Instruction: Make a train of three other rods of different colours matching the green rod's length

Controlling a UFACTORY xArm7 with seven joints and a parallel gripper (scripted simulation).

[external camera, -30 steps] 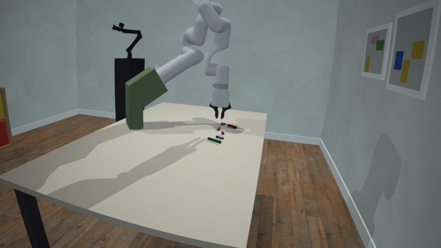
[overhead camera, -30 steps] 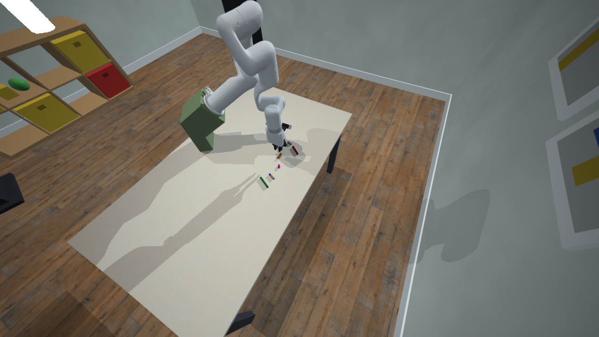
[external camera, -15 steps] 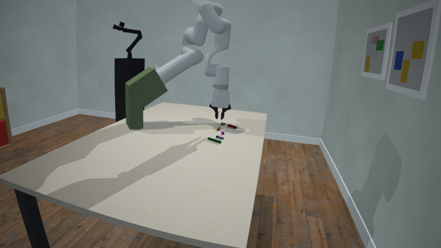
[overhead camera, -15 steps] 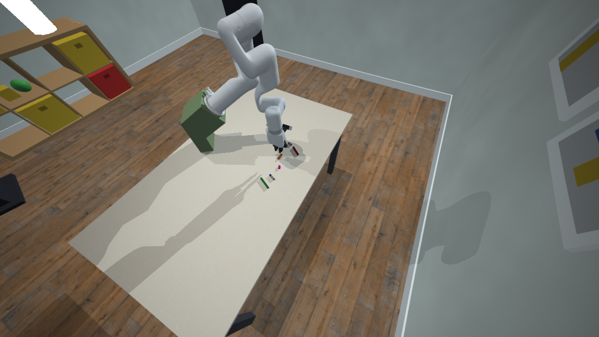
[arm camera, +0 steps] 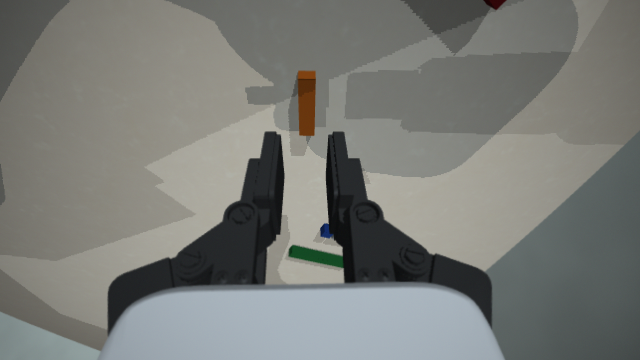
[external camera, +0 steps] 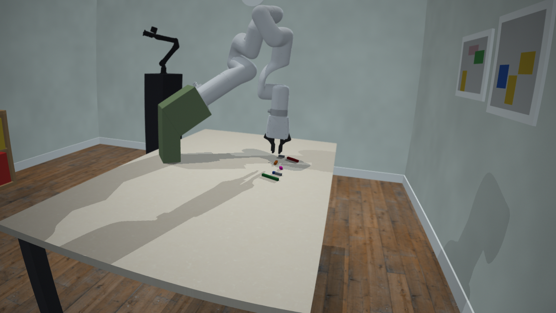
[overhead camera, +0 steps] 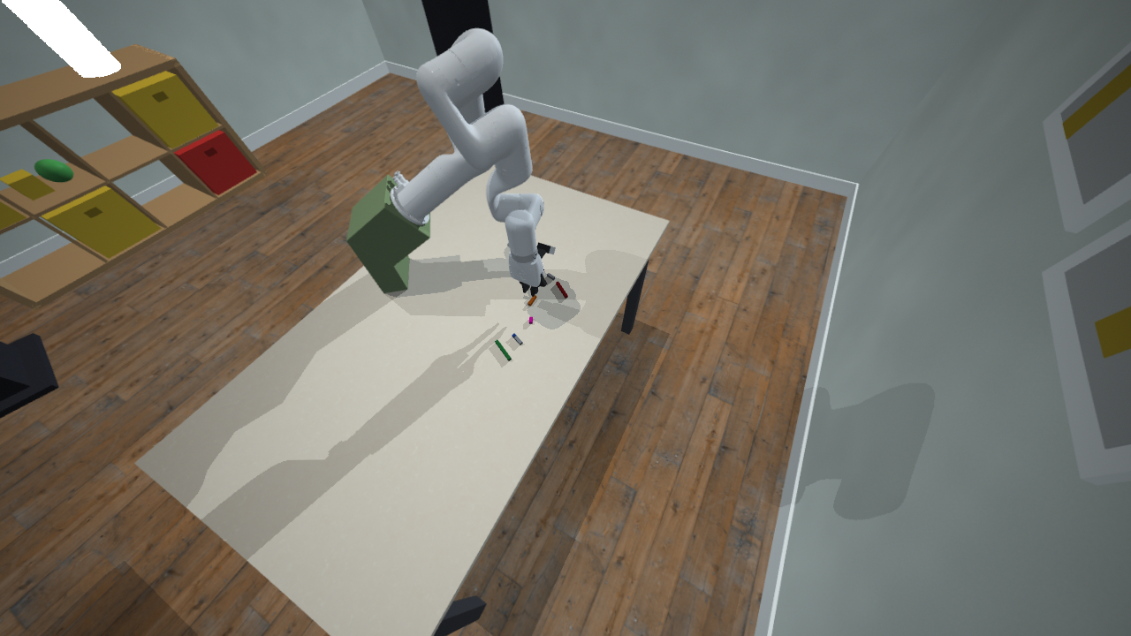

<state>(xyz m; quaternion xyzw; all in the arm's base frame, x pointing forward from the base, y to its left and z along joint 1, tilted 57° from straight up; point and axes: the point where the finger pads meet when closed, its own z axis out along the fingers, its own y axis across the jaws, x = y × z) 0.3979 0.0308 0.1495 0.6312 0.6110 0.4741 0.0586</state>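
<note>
The orange rod is 7 cm below my hand. From my hand the other things lie so: magenta rod 7 cm below, 6 cm to the right, 5 cm ahead; red rod 10 cm to the left, 7 cm below, 4 cm ahead; blue rod 13 cm to the right, 7 cm below, 6 cm ahead.
</note>
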